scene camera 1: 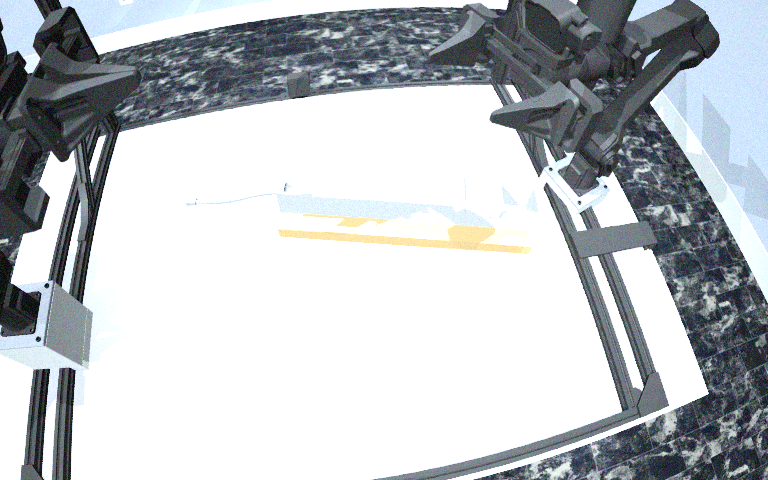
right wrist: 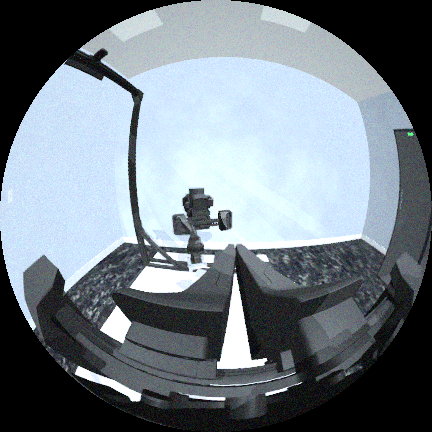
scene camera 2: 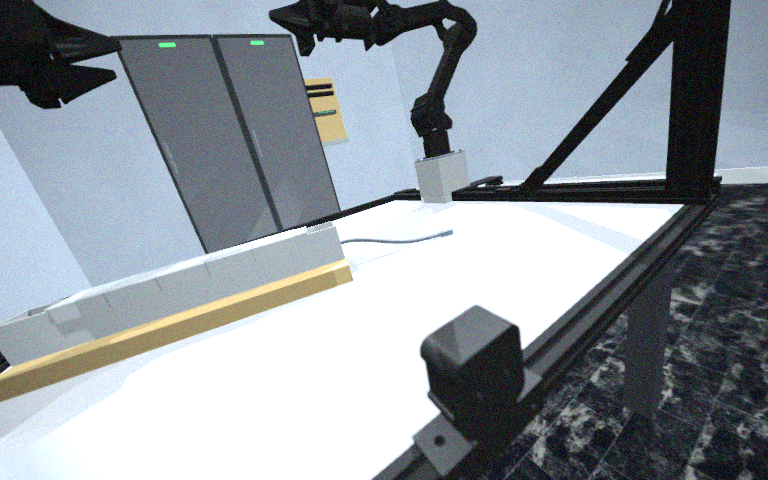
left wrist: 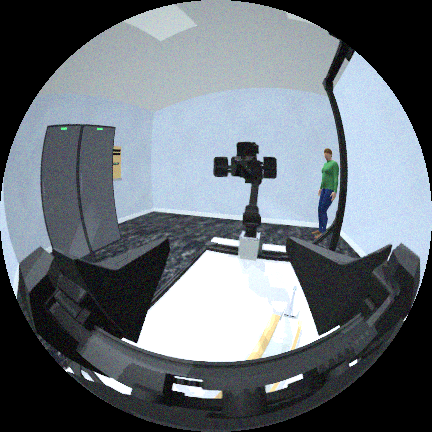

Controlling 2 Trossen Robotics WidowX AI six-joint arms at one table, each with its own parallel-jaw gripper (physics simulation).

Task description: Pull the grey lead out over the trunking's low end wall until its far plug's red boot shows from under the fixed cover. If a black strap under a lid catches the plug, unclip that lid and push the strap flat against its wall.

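Pixels of known places: left gripper, between the fingertips: (scene camera 1: 457, 85) (right wrist: 208, 230) (scene camera 2: 118, 60) (left wrist: 229, 244); right gripper, between the fingertips: (scene camera 1: 139, 75) (right wrist: 234, 248) (scene camera 2: 269, 15) (left wrist: 238, 161); left arm's base, origin of its link: (scene camera 1: 578, 178) (right wrist: 195, 260); right arm's base, origin of its link: (scene camera 1: 21, 314) (scene camera 2: 438, 155) (left wrist: 250, 234).
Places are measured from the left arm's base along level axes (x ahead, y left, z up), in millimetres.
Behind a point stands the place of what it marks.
Observation:
The grey lead (scene camera 1: 232, 200) {x 552, y -255, z -25 mm} (scene camera 2: 396, 241) {x 546, y -256, z -24 mm} (left wrist: 293, 297) {x 561, y -263, z -25 mm} runs out from one end of the pale trunking (scene camera 1: 351, 203) (scene camera 2: 226, 283) {x 330, y -142, z 1 mm} and lies on the table, its free end away from the trunking. Several lid seams show along the trunking in scene camera 2; glare washes out its top in scene camera 1. No red boot or black strap can be made out. My left gripper (scene camera 1: 463, 87) {x 351, y 0, z 321 mm} (scene camera 2: 117, 59) {x 351, y 0, z 321 mm} (left wrist: 229, 244) {x 351, y 0, z 321 mm} is open and empty, high above the table. My right gripper (scene camera 1: 135, 76) {x 594, y -39, z 405 mm} (scene camera 2: 272, 15) {x 594, y -39, z 405 mm} (right wrist: 234, 248) {x 594, y -39, z 405 mm} is shut on nothing, raised beyond the lead's free end.
An orange-yellow strip (scene camera 1: 396, 242) {x 351, y -60, z -34 mm} (scene camera 2: 198, 323) {x 284, y -148, z -28 mm} runs along the trunking's side. A dark camera box (scene camera 1: 298, 84) {x 345, y -452, z -1 mm} (scene camera 2: 475, 362) {x 327, y -472, z 7 mm} sits on the table's frame. Tall grey cabinets (scene camera 2: 169, 141) (left wrist: 62, 185) stand beyond the table. A person (left wrist: 328, 175) stands near the wall.

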